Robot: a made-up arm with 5 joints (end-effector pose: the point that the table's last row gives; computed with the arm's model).
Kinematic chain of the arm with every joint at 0, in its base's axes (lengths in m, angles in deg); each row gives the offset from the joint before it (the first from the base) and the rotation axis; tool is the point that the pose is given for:
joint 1: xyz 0 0 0.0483 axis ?
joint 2: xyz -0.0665 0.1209 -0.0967 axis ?
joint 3: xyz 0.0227 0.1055 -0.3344 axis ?
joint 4: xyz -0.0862 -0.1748 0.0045 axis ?
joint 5: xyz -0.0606 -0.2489 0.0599 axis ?
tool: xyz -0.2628 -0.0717 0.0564
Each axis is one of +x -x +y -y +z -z.
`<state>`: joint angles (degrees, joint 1 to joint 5).
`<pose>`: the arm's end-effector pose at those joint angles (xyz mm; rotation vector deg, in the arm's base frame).
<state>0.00 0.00 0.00 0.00 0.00</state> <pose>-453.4 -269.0 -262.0 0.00 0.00 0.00</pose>
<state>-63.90 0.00 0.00 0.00 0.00</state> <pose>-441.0 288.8 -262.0 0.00 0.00 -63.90</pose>
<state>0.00 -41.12 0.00 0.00 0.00</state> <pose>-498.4 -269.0 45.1 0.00 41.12 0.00</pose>
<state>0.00 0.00 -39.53 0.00 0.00</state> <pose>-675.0 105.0 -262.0 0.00 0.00 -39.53</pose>
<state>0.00 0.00 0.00 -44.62 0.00</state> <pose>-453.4 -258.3 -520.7 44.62 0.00 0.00</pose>
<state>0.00 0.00 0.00 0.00 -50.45</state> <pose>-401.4 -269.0 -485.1 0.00 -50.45 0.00</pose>
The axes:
joint 1: +z
joint 2: -y
joint 3: +z
joint 4: -x
joint 5: +y

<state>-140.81 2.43 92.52 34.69 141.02</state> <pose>-11.1 -440.0 -31.7 43.83 140.26 -65.74</pose>
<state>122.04 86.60 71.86 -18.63 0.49</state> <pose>127.6 405.3 318.1 -44.78 82.58 -135.47</pose>
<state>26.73 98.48 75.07 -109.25 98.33</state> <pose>506.0 346.2 416.3 -82.59 57.50 102.60</pose>
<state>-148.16 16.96 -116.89 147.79 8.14</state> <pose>-44.3 -618.1 -218.7 -100.94 -99.34 45.24</pose>
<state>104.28 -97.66 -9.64 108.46 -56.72</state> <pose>-86.0 -27.9 290.0 53.50 2.31 -135.67</pose>
